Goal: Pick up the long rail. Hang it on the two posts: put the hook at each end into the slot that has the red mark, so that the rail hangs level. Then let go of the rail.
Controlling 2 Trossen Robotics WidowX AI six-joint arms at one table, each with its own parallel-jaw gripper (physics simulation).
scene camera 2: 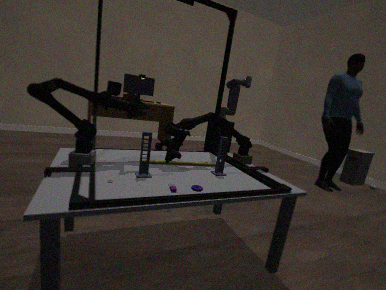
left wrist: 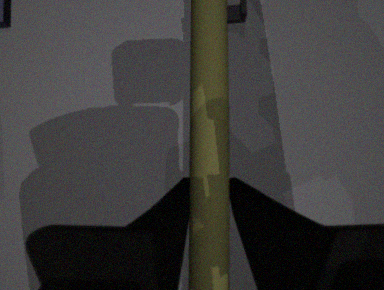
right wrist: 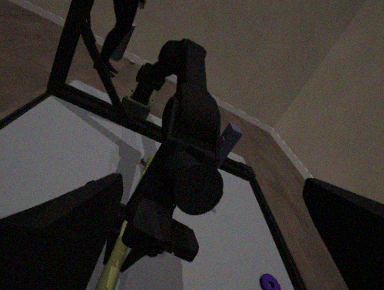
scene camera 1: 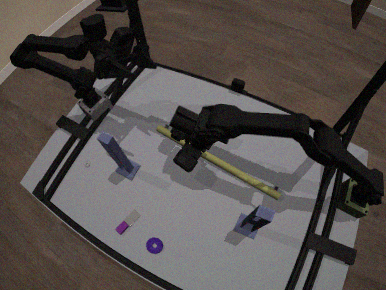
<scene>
The left gripper [scene camera 1: 192,147] grips a long yellow rail [scene camera 1: 273,193], which still rests on the table. The right gripper [scene camera 1: 145,71] is open, with nothing in its grasp.
The left gripper is seen too in the left wrist view [left wrist: 209,184] and in the right wrist view [right wrist: 112,266]. The right gripper also shows in the right wrist view [right wrist: 214,185].
</scene>
